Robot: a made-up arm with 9 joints. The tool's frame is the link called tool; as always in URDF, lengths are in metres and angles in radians. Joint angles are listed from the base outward.
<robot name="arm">
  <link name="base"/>
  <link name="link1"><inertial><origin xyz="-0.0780 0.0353 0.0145"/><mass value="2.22"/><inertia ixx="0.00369" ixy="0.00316" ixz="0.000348" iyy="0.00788" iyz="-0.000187" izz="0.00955"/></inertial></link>
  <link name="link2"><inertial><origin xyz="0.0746 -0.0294 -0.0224"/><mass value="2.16"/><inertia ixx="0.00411" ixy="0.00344" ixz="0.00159" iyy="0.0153" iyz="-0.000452" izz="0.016"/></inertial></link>
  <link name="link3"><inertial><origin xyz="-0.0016 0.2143 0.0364"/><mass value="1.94"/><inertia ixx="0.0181" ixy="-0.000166" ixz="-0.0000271" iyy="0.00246" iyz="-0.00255" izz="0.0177"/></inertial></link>
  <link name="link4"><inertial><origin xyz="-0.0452 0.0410 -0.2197"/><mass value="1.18"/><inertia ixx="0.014" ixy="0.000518" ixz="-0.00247" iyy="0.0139" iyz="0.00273" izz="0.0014"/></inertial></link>
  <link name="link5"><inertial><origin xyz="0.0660 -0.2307 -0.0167"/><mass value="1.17"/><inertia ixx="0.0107" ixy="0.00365" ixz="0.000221" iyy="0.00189" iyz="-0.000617" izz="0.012"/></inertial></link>
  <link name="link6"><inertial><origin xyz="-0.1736 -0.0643 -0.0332"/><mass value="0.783"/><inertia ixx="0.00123" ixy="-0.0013" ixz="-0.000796" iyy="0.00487" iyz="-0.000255" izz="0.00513"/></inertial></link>
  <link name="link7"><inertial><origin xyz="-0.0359 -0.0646 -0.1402"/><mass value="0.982"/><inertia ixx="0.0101" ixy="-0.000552" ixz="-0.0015" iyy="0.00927" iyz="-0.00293" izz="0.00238"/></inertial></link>
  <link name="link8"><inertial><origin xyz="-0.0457 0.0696 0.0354"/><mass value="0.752"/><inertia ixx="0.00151" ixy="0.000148" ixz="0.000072" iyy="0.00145" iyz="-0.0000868" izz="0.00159"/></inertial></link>
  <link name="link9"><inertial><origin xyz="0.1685 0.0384 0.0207"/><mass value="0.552"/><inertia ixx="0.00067" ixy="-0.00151" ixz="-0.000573" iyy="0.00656" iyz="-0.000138" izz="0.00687"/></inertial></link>
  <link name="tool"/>
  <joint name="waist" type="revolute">
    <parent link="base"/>
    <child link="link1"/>
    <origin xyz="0 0 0.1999"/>
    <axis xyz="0 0 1"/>
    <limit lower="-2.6" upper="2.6"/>
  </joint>
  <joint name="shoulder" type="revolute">
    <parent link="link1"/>
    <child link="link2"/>
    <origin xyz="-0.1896 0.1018 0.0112"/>
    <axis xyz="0 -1 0"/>
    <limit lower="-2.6" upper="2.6"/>
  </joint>
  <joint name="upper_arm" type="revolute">
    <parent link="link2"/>
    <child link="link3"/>
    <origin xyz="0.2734 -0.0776 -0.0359"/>
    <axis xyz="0 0 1"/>
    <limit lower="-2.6" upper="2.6"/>
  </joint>
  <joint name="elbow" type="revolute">
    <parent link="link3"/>
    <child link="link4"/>
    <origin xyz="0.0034 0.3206 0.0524"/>
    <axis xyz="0 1 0"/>
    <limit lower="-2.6" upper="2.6"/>
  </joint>
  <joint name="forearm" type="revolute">
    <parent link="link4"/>
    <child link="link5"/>
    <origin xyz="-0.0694 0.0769 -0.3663"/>
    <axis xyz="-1 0 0"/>
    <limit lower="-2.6" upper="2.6"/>
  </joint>
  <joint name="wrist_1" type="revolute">
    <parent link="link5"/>
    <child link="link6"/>
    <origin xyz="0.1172 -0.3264 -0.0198"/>
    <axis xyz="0 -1 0"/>
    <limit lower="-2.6" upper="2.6"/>
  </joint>
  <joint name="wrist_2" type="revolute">
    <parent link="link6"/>
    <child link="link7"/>
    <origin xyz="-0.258 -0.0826 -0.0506"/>
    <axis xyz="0 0 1"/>
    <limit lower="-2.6" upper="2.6"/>
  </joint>
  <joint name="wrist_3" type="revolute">
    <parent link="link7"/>
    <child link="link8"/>
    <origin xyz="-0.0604 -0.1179 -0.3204"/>
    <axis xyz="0 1 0"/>
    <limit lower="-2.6" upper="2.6"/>
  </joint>
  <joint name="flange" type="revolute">
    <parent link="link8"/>
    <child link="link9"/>
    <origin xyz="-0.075 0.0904 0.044"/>
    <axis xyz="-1 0 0"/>
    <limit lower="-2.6" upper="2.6"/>
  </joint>
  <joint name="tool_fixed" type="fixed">
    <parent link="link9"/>
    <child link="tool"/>
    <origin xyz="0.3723 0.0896 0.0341"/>
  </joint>
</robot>
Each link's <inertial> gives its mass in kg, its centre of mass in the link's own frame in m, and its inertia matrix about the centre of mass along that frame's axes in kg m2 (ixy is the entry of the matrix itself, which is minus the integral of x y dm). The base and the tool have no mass. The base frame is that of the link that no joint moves.
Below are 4 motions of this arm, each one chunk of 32 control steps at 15 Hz.
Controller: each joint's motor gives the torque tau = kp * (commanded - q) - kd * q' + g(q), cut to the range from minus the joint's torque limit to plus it. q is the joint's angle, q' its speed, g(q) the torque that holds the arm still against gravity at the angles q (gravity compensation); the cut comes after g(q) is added. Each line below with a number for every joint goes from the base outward.
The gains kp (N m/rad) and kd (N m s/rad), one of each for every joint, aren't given. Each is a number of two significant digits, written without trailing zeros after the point. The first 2 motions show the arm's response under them.
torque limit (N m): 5.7 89 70 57 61 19 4.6 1.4 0.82
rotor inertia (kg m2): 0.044 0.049 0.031 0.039 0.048 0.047 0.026 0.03 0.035
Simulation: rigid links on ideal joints. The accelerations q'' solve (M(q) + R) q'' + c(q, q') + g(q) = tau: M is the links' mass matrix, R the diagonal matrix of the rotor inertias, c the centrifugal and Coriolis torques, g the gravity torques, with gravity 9.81 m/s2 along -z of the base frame. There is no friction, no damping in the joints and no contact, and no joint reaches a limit. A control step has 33 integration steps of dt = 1/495 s. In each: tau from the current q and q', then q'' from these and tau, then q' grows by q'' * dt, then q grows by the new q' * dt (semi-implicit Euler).
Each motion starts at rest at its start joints. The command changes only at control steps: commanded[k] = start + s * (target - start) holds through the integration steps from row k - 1 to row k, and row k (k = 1, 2, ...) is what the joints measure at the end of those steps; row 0 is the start. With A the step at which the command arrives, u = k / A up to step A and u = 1 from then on. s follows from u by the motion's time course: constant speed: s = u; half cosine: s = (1 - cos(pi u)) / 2; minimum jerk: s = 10 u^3 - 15 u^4 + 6 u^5; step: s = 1 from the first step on.
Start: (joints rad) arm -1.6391 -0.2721 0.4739 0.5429 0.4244 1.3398 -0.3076 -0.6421 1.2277
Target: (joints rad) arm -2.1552 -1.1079 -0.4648 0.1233 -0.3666 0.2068 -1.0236 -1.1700 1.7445
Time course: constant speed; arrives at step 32
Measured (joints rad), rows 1 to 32:
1: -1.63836 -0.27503 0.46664 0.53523 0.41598 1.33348 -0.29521 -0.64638 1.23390
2: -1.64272 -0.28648 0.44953 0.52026 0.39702 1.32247 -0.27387 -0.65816 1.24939
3: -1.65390 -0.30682 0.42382 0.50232 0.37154 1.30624 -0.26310 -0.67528 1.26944
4: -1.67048 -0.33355 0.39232 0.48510 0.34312 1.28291 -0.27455 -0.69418 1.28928
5: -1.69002 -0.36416 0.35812 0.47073 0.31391 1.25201 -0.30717 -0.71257 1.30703
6: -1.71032 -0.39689 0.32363 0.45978 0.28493 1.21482 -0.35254 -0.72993 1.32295
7: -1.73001 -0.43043 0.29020 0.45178 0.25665 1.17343 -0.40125 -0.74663 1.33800
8: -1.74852 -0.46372 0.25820 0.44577 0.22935 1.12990 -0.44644 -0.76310 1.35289
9: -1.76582 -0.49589 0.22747 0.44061 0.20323 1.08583 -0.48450 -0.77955 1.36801
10: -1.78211 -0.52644 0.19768 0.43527 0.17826 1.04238 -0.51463 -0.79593 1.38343
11: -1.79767 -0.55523 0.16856 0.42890 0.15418 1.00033 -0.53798 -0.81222 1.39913
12: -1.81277 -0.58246 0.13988 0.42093 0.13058 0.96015 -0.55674 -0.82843 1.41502
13: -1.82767 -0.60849 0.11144 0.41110 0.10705 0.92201 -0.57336 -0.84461 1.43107
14: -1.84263 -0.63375 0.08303 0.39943 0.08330 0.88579 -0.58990 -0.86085 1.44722
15: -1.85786 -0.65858 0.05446 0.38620 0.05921 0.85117 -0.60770 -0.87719 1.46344
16: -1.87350 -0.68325 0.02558 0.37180 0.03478 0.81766 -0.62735 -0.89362 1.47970
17: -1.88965 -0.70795 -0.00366 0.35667 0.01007 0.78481 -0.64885 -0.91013 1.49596
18: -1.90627 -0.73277 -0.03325 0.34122 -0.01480 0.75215 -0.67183 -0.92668 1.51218
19: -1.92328 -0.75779 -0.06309 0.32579 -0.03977 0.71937 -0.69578 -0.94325 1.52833
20: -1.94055 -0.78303 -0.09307 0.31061 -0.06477 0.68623 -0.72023 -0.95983 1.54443
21: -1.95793 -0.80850 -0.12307 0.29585 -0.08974 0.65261 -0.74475 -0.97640 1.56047
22: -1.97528 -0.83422 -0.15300 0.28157 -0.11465 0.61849 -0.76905 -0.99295 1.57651
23: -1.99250 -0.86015 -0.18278 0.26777 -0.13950 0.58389 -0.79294 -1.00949 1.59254
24: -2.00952 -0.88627 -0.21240 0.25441 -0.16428 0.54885 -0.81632 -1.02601 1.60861
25: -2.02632 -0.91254 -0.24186 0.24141 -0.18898 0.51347 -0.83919 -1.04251 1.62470
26: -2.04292 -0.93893 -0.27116 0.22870 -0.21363 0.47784 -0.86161 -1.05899 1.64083
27: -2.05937 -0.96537 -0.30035 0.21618 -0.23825 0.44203 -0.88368 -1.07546 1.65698
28: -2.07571 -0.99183 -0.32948 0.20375 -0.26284 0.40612 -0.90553 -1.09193 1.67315
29: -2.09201 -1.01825 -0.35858 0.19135 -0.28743 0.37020 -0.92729 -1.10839 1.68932
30: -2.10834 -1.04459 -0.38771 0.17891 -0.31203 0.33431 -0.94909 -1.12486 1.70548
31: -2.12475 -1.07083 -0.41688 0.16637 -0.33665 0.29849 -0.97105 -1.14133 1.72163
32: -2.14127 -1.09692 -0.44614 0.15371 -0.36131 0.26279 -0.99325 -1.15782 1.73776
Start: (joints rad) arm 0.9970 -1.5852 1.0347 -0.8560 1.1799 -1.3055 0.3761 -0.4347 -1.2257
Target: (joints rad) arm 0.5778 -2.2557 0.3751 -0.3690 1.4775 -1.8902 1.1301 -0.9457 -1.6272
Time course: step
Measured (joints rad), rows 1 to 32:
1: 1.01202 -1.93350 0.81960 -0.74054 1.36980 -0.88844 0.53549 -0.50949 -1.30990
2: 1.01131 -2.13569 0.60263 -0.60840 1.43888 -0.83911 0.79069 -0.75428 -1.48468
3: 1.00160 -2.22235 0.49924 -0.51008 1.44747 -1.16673 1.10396 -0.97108 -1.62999
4: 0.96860 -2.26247 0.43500 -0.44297 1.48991 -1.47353 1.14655 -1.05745 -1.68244
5: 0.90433 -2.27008 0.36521 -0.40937 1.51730 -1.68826 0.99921 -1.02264 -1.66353
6: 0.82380 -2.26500 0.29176 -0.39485 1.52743 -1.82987 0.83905 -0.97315 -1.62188
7: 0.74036 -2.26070 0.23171 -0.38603 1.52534 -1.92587 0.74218 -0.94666 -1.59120
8: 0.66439 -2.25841 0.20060 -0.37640 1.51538 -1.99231 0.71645 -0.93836 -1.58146
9: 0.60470 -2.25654 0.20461 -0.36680 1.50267 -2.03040 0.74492 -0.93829 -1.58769
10: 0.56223 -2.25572 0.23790 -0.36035 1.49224 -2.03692 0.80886 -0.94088 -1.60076
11: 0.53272 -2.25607 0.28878 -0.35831 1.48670 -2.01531 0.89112 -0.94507 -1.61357
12: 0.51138 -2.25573 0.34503 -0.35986 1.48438 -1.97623 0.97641 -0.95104 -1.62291
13: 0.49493 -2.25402 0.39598 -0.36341 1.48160 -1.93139 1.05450 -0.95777 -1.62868
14: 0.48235 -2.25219 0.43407 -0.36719 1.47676 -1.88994 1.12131 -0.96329 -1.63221
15: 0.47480 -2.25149 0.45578 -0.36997 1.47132 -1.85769 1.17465 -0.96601 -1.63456
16: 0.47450 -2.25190 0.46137 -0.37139 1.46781 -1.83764 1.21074 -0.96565 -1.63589
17: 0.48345 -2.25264 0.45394 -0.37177 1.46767 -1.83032 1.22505 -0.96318 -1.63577
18: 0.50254 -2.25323 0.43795 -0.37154 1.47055 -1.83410 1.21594 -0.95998 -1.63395
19: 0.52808 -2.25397 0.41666 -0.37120 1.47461 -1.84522 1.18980 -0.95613 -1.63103
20: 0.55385 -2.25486 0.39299 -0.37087 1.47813 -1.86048 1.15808 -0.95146 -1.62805
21: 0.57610 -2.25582 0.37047 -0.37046 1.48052 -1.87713 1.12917 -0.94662 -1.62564
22: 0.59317 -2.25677 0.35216 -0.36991 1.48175 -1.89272 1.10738 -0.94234 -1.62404
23: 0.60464 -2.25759 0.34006 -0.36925 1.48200 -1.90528 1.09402 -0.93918 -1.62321
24: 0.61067 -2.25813 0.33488 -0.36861 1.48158 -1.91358 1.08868 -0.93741 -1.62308
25: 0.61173 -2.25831 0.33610 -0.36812 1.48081 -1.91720 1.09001 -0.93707 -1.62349
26: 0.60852 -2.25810 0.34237 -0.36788 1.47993 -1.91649 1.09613 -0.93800 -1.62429
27: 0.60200 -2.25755 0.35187 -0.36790 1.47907 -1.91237 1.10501 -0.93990 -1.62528
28: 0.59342 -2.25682 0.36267 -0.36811 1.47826 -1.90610 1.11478 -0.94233 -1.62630
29: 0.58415 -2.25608 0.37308 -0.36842 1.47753 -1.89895 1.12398 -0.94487 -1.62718
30: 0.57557 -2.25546 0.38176 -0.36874 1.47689 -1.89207 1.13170 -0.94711 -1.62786
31: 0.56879 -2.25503 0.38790 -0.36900 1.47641 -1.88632 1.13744 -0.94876 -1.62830
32: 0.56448 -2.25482 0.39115 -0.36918 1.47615 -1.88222 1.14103 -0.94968 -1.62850
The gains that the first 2 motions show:
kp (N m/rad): 100 150 98 85 240 42 5 12 6.3
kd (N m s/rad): 10 11 7.3 13 12 6.1 0.5 0.99 0.43
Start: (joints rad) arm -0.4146 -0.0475 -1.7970 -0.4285 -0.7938 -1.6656 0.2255 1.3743 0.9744
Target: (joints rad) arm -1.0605 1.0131 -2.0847 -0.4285 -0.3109 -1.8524 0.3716 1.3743 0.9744
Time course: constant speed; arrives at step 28
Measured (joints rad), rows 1 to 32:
1: -0.41966 -0.04258 -1.79709 -0.42890 -0.78691 -1.66592 0.23544 1.37467 0.97573
2: -0.43234 -0.02563 -1.80262 -0.42873 -0.77184 -1.67011 0.25061 1.37561 0.97882
3: -0.45232 0.00526 -1.81364 -0.42781 -0.75239 -1.67739 0.25936 1.37675 0.98187
4: -0.47703 0.04795 -1.82748 -0.42651 -0.73195 -1.68490 0.25894 1.37724 0.98277
5: -0.50344 0.09797 -1.84137 -0.42517 -0.71234 -1.69057 0.25412 1.37675 0.98077
6: -0.52932 0.15026 -1.85365 -0.42400 -0.69398 -1.69415 0.25091 1.37568 0.97686
7: -0.55372 0.20062 -1.86405 -0.42308 -0.67657 -1.69673 0.25244 1.37470 0.97285
8: -0.57671 0.24648 -1.87323 -0.42241 -0.65960 -1.69974 0.25841 1.37422 0.97026
9: -0.59889 0.28712 -1.88216 -0.42203 -0.64268 -1.70419 0.26663 1.37426 0.96963
10: -0.62095 0.32329 -1.89155 -0.42199 -0.62567 -1.71039 0.27476 1.37461 0.97060
11: -0.64336 0.35669 -1.90169 -0.42234 -0.60858 -1.71802 0.28149 1.37497 0.97230
12: -0.66632 0.38925 -1.91246 -0.42309 -0.59148 -1.72644 0.28671 1.37513 0.97392
13: -0.68979 0.42259 -1.92354 -0.42412 -0.57440 -1.73498 0.29106 1.37505 0.97494
14: -0.71357 0.45767 -1.93461 -0.42525 -0.55731 -1.74310 0.29531 1.37478 0.97524
15: -0.73740 0.49472 -1.94543 -0.42625 -0.54016 -1.75056 0.30000 1.37447 0.97497
16: -0.76110 0.53336 -1.95591 -0.42695 -0.52291 -1.75738 0.30522 1.37422 0.97442
17: -0.78455 0.57287 -1.96612 -0.42729 -0.50557 -1.76375 0.31080 1.37411 0.97386
18: -0.80775 0.61252 -1.97617 -0.42730 -0.48816 -1.76993 0.31644 1.37412 0.97345
19: -0.83077 0.65175 -1.98620 -0.42712 -0.47074 -1.77616 0.32191 1.37422 0.97325
20: -0.85370 0.69031 -1.99630 -0.42690 -0.45336 -1.78256 0.32714 1.37433 0.97324
21: -0.87662 0.72820 -2.00651 -0.42674 -0.43605 -1.78918 0.33218 1.37441 0.97335
22: -0.89961 0.76563 -2.01682 -0.42672 -0.41882 -1.79596 0.33719 1.37443 0.97348
23: -0.92269 0.80288 -2.02720 -0.42685 -0.40165 -1.80281 0.34227 1.37438 0.97358
24: -0.94585 0.84018 -2.03760 -0.42708 -0.38449 -1.80965 0.34750 1.37429 0.97361
25: -0.96906 0.87767 -2.04799 -0.42735 -0.36731 -1.81644 0.35286 1.37419 0.97357
26: -0.99229 0.91539 -2.05836 -0.42761 -0.35008 -1.82317 0.35828 1.37410 0.97349
27: -1.01551 0.95330 -2.06870 -0.42783 -0.33282 -1.82985 0.36367 1.37404 0.97339
28: -1.03868 0.99131 -2.07900 -0.42799 -0.31552 -1.83653 0.36898 1.37400 0.97331
29: -1.05689 1.02387 -2.08736 -0.42864 -0.30366 -1.84320 0.36537 1.37420 0.97223
30: -1.06739 1.04255 -2.09017 -0.42918 -0.29952 -1.84931 0.35478 1.37446 0.97064
31: -1.07059 1.04591 -2.08862 -0.42948 -0.30079 -1.85407 0.34693 1.37451 0.97012
32: -1.06880 1.03806 -2.08576 -0.42948 -0.30469 -1.85682 0.34698 1.37441 0.97118

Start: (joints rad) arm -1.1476 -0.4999 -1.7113 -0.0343 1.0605 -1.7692 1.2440 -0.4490 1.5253
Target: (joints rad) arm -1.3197 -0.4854 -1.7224 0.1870 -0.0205 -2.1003 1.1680 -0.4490 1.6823
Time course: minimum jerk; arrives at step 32
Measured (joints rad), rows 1 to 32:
1: -1.14761 -0.49991 -1.71129 -0.03429 1.06036 -1.76926 1.24390 -0.44900 1.52530
2: -1.14772 -0.49998 -1.71127 -0.03423 1.05922 -1.76967 1.24319 -0.44898 1.52535
3: -1.14811 -0.50018 -1.71124 -0.03392 1.05558 -1.77076 1.24128 -0.44895 1.52559
4: -1.14902 -0.50050 -1.71129 -0.03312 1.04788 -1.77277 1.23818 -0.44891 1.52630
5: -1.15064 -0.50085 -1.71143 -0.03160 1.03496 -1.77586 1.23443 -0.44887 1.52778
6: -1.15310 -0.50108 -1.71168 -0.02917 1.01619 -1.78019 1.23072 -0.44884 1.53019
7: -1.15647 -0.50103 -1.71201 -0.02567 0.99126 -1.78593 1.22746 -0.44883 1.53358
8: -1.16080 -0.50056 -1.71240 -0.02101 0.96011 -1.79323 1.22466 -0.44885 1.53792
9: -1.16608 -0.49959 -1.71284 -0.01512 0.92288 -1.80222 1.22204 -0.44890 1.54312
10: -1.17233 -0.49812 -1.71335 -0.00797 0.87988 -1.81296 1.21926 -0.44899 1.54913
11: -1.17951 -0.49623 -1.71394 0.00041 0.83160 -1.82550 1.21602 -0.44913 1.55588
12: -1.18755 -0.49409 -1.71461 0.00992 0.77867 -1.83978 1.21215 -0.44930 1.56331
13: -1.19636 -0.49192 -1.71536 0.02043 0.72186 -1.85568 1.20766 -0.44949 1.57131
14: -1.20580 -0.48995 -1.71617 0.03176 0.66198 -1.87300 1.20267 -0.44966 1.57979
15: -1.21567 -0.48839 -1.71699 0.04372 0.59992 -1.89144 1.19746 -0.44981 1.58862
16: -1.22575 -0.48737 -1.71774 0.05608 0.53661 -1.91061 1.19236 -0.44992 1.59770
17: -1.23581 -0.48692 -1.71837 0.06863 0.47299 -1.93010 1.18772 -0.44997 1.60690
18: -1.24565 -0.48699 -1.71883 0.08117 0.41001 -1.94948 1.18387 -0.44998 1.61612
19: -1.25509 -0.48743 -1.71912 0.09352 0.34864 -1.96835 1.18103 -0.44994 1.62523
20: -1.26403 -0.48811 -1.71928 0.10551 0.28983 -1.98641 1.17925 -0.44987 1.63410
21: -1.27242 -0.48885 -1.71939 0.11699 0.23449 -2.00342 1.17845 -0.44977 1.64256
22: -1.28021 -0.48952 -1.71950 0.12785 0.18346 -2.01924 1.17841 -0.44966 1.65046
23: -1.28740 -0.49002 -1.71967 0.13795 0.13746 -2.03372 1.17885 -0.44955 1.65763
24: -1.29393 -0.49031 -1.71992 0.14720 0.09707 -2.04679 1.17947 -0.44944 1.66398
25: -1.29975 -0.49035 -1.72024 0.15550 0.06268 -2.05834 1.18005 -0.44935 1.66941
26: -1.30480 -0.49018 -1.72060 0.16278 0.03449 -2.06831 1.18043 -0.44927 1.67388
27: -1.30903 -0.48983 -1.72096 0.16898 0.01249 -2.07667 1.18051 -0.44921 1.67740
28: -1.31242 -0.48935 -1.72129 0.17409 -0.00354 -2.08344 1.18025 -0.44915 1.68000
29: -1.31499 -0.48879 -1.72157 0.17813 -0.01409 -2.08871 1.17957 -0.44911 1.68172
30: -1.31681 -0.48818 -1.72179 0.18114 -0.01991 -2.09262 1.17840 -0.44907 1.68267
31: -1.31801 -0.48752 -1.72196 0.18327 -0.02203 -2.09538 1.17667 -0.44905 1.68298
32: -1.31875 -0.48679 -1.72210 0.18468 -0.02181 -2.09727 1.17431 -0.44903 1.68282

